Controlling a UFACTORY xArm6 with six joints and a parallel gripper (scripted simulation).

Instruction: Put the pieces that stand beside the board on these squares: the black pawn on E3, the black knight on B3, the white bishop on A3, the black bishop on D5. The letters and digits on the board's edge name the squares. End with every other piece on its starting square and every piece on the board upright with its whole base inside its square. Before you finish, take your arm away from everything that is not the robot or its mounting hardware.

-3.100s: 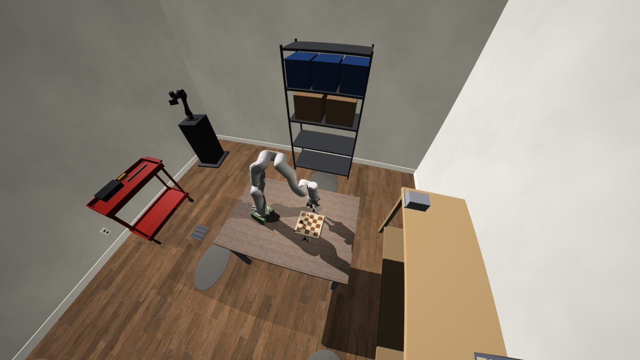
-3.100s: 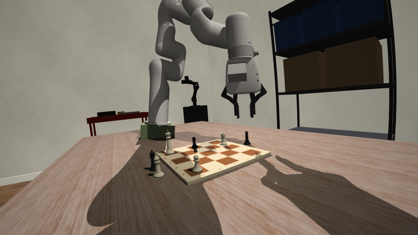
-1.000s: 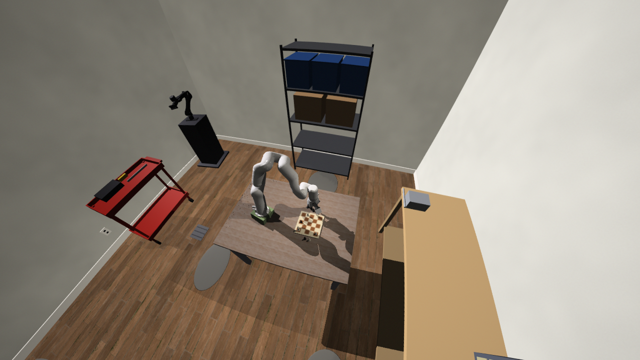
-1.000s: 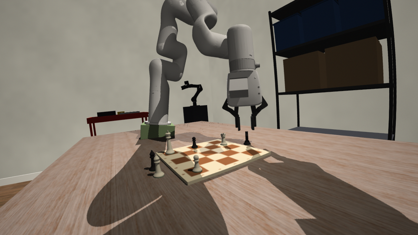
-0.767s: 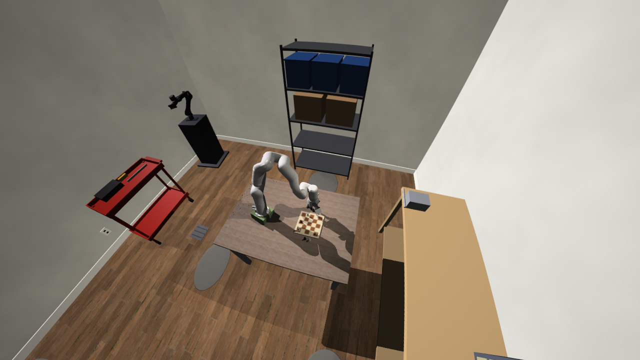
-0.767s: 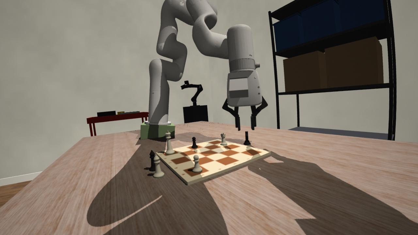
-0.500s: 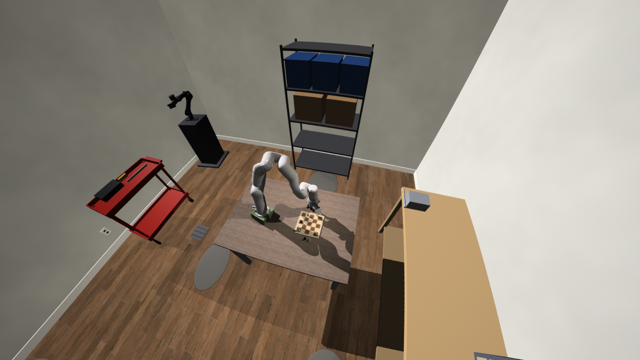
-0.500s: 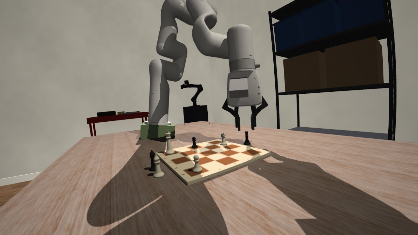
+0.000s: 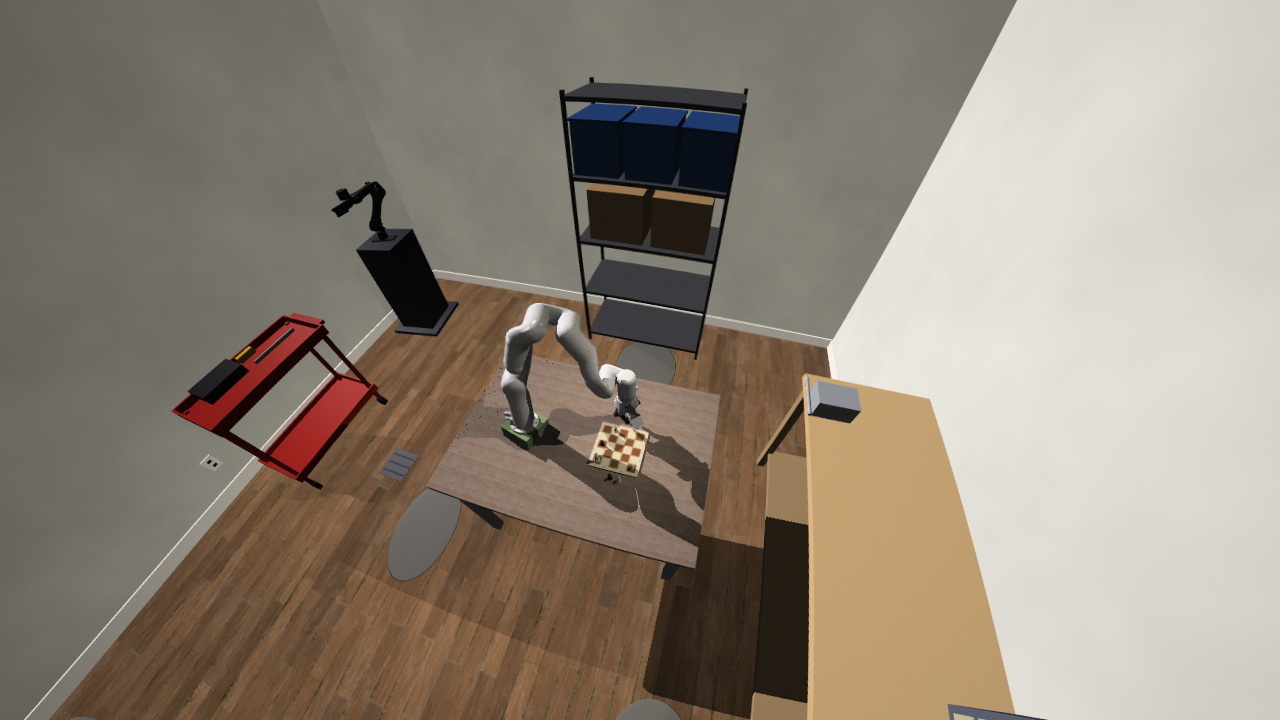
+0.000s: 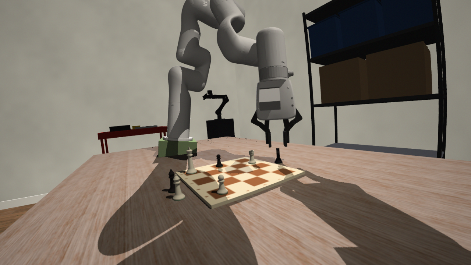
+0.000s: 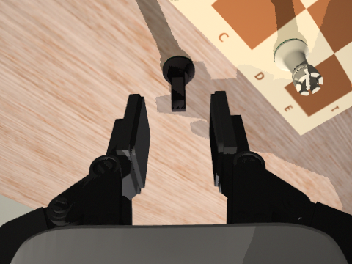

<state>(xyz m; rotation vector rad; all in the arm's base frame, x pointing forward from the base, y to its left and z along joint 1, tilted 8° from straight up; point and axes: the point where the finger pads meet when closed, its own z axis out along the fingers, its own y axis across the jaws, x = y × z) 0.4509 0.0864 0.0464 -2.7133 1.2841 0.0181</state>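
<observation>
Right now my hand is 50 mm above the tall black piece. The rest, counted from my hand: black pawn: 130 mm to the right, 100 mm behind, 50 mm below; chessboard: 140 mm to the right, 60 mm below, 20 mm behind; tall white piece: 200 mm to the right, 100 mm behind, 30 mm below.
</observation>
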